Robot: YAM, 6 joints.
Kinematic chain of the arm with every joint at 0, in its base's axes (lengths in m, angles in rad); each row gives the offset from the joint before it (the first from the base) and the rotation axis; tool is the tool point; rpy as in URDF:
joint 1: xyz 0 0 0.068 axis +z
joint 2: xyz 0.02 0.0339 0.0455 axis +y
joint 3: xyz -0.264 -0.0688 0 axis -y
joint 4: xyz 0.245 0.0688 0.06 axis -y
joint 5: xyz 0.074 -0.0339 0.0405 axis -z
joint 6: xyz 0.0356 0 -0.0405 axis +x
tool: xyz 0 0 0 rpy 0 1.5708 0
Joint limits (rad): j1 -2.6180..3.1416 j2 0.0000..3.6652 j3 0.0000..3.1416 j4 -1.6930..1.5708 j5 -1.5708..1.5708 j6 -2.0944..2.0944
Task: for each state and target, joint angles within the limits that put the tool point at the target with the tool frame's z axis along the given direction. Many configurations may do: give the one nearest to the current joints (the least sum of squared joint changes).
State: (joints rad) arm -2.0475 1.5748 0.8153 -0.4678 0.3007 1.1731
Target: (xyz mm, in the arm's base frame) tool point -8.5 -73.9 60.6 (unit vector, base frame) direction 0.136 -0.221 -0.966
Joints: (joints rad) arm -1.7701 0.8554 0.0019 -0.5234 -0.1780 1.1731
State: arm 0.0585 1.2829 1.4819 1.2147 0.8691 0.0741
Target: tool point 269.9 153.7 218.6 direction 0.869 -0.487 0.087
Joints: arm 0.6212 1.6496 0.6367 1.2156 1.1240 0.0741
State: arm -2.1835 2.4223 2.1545 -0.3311 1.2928 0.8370
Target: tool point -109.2 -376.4 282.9 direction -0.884 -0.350 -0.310
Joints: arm -1.7812 1.7222 1.3107 -0.1202 0.9131 0.8370
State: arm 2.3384 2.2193 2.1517 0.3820 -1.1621 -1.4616
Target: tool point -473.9 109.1 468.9 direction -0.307 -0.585 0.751
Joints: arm 2.8680 2.5704 2.7955 1.1646 -0.7024 -1.4616
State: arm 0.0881 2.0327 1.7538 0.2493 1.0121 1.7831
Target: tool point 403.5 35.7 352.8 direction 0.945 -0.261 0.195
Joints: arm 0.1211 1.6926 1.2721 0.6324 0.3826 1.7831
